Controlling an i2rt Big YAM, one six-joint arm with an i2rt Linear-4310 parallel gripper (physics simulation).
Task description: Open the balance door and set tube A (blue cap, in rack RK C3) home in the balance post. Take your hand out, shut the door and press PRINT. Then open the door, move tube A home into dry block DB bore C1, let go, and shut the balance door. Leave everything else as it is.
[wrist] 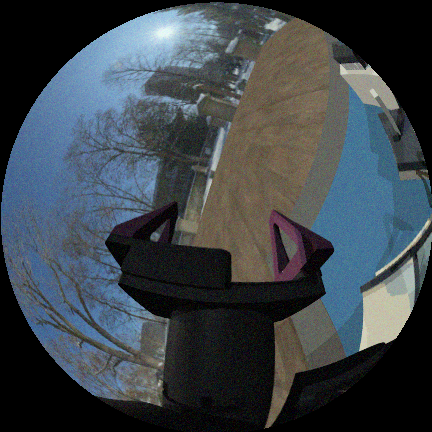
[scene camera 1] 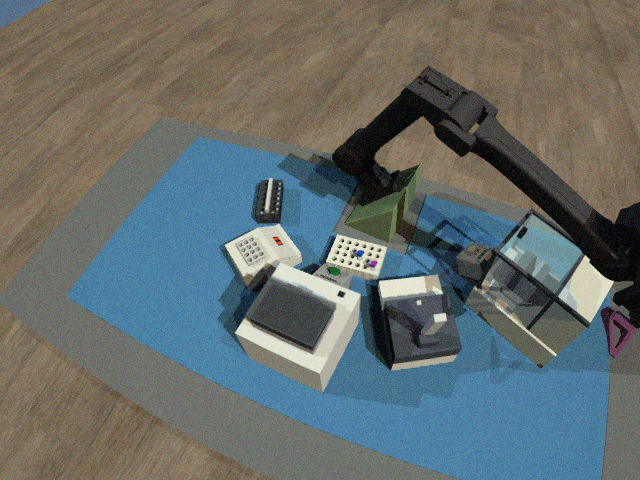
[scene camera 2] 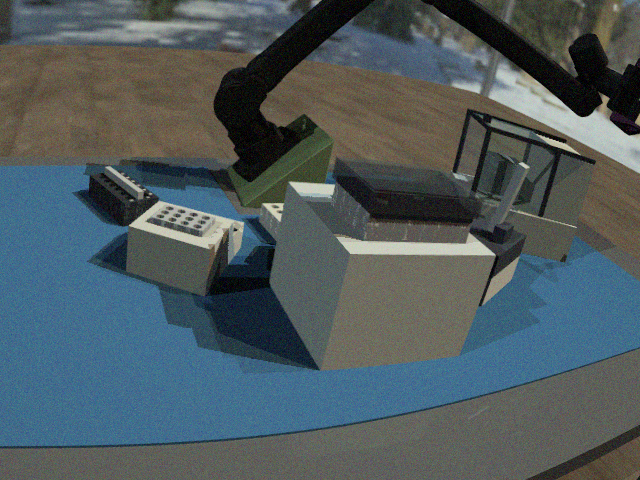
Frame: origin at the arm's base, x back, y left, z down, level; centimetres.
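Where they show: gripper, between the fingertips: [wrist: 224,209] [scene camera 1: 636,350]; arm's base, origin of its link: [scene camera 1: 382,190] [scene camera 2: 268,155].
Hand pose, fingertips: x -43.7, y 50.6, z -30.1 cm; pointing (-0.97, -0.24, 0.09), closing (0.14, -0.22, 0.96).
Each offset is from my fingertips to the top centre of the thing. "spot": to the spot under its first point.
The glass-walled balance {spot: dx +14.8, dy -9.2, dz +31.0 cm} [scene camera 1: 516,333] [scene camera 2: 547,240] [wrist: 382,312] stands at the right of the blue mat; I cannot tell how its door stands. Tube A's blue cap {dx +22.5, dy -49.4, dz +30.1 cm} [scene camera 1: 359,253] shows in the white rack {spot: dx +25.5, dy -56.0, dz +32.7 cm} [scene camera 1: 338,241], beside a purple cap. The dry block {dx +15.4, dy -71.6, dz +28.5 cm} [scene camera 1: 263,235] [scene camera 2: 165,258], white with a grid of bores, stands left of the rack; no tube shows in its bores. My gripper [wrist: 224,209] is open and empty, its purple fingers wide apart. It is at the right edge of both scene views, beyond the balance. The PRINT key cannot be made out.
A large white box with a dark lid {dx +3.6, dy -53.5, dz +16.5 cm} [scene camera 1: 292,310] [scene camera 2: 408,198] stands in front of the rack. A dark-topped device {spot: dx +2.0, dy -30.7, dz +27.6 cm} [scene camera 1: 413,351] [scene camera 2: 509,253] stands between it and the balance. A small grey box {spot: dx +27.8, dy -23.5, dz +28.6 cm} [scene camera 1: 471,263] adjoins the balance. A black strip rack {dx +32.6, dy -78.8, dz +30.7 cm} [scene camera 1: 262,204] [scene camera 2: 113,201] lies behind the dry block.
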